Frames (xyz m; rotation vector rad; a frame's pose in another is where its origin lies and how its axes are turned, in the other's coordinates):
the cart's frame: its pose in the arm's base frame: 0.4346 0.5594 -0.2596 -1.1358 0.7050 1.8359
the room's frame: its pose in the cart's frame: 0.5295 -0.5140 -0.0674 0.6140 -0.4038 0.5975
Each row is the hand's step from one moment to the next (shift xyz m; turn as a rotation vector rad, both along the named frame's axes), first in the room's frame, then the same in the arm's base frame.
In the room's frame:
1: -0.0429 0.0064 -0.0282 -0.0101 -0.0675 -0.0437
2: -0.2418 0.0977 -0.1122 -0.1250 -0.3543 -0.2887
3: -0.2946 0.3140 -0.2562 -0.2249 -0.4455 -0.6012
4: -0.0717 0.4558 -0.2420 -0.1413 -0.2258 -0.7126
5: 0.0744 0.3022 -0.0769 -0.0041 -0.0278 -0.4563
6: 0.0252 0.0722 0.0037 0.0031 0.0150 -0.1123
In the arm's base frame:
1: 0.0202 -0.0463 0.0112 0.0364 -0.0270 -0.0672
2: 0.0895 -0.2350 0.1317 0.2279 -0.2273 -0.3477
3: -0.0426 -0.4296 0.2543 0.2708 -0.5198 -0.5167
4: -0.2906 -0.3388 0.2687 0.0442 -0.6204 -0.4380
5: -0.2602 -0.0942 0.1618 -0.1069 -0.3802 -0.2302
6: -0.0616 -0.0002 0.0455 -0.0426 -0.0963 -0.0418

